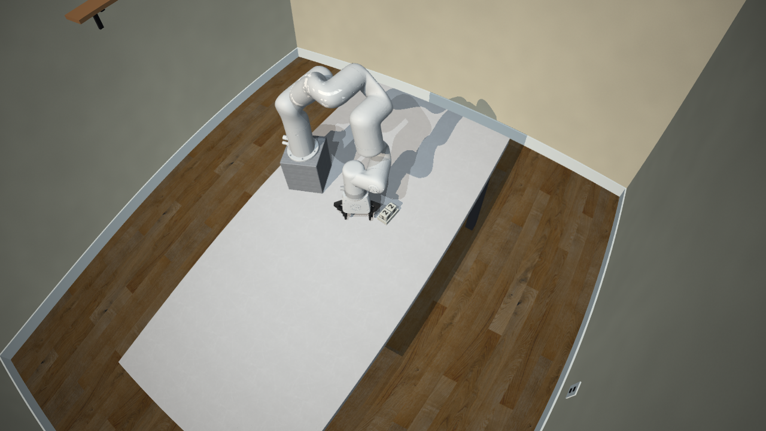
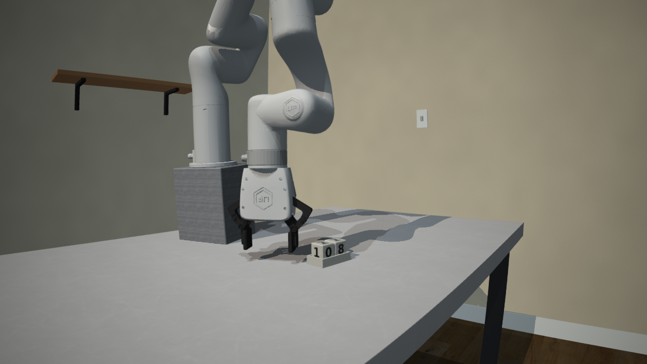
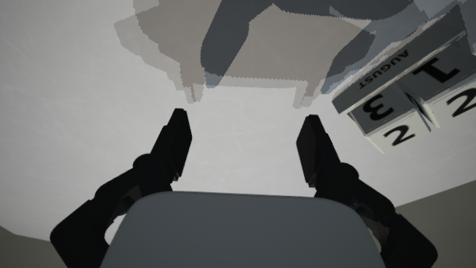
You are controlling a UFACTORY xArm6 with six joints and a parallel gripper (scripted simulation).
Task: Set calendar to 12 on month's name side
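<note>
My gripper is now 100 mm short of the calendar tray, 60 mm to the right of it and 30 mm above it.
</note>
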